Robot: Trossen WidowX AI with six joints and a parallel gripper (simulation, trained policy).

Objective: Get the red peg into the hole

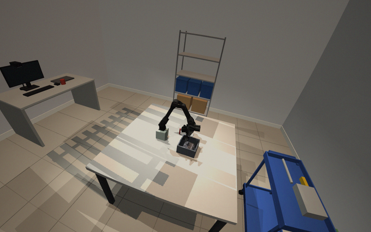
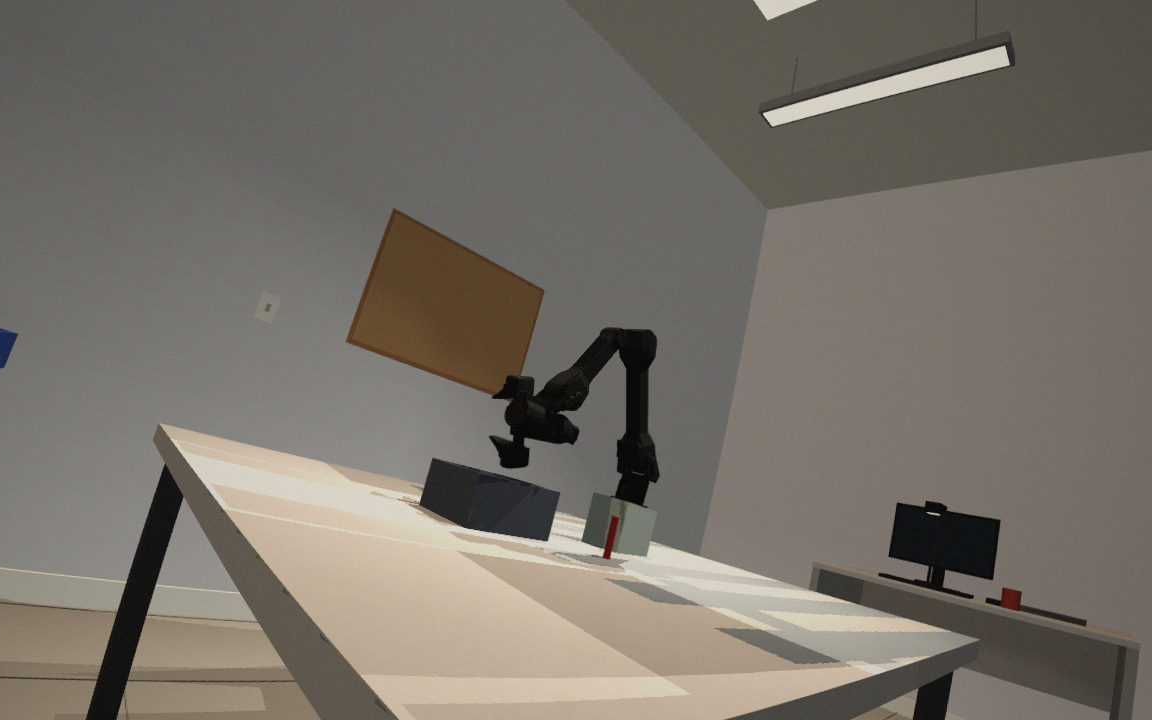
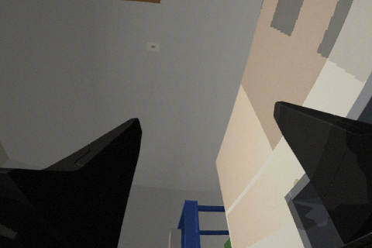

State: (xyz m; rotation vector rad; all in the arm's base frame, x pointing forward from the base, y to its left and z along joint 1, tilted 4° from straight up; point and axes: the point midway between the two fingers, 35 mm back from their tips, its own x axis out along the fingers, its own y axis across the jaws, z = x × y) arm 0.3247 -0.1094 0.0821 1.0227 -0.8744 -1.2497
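My gripper tip is 27 cm to the right of the red peg, 17 cm above it and 16 cm past it. The rest, counted from my gripper tip: dark box (19 cm below, 9 cm to the left, 1 cm ahead); plate (17 cm below, 9 cm to the left, 1 cm ahead).
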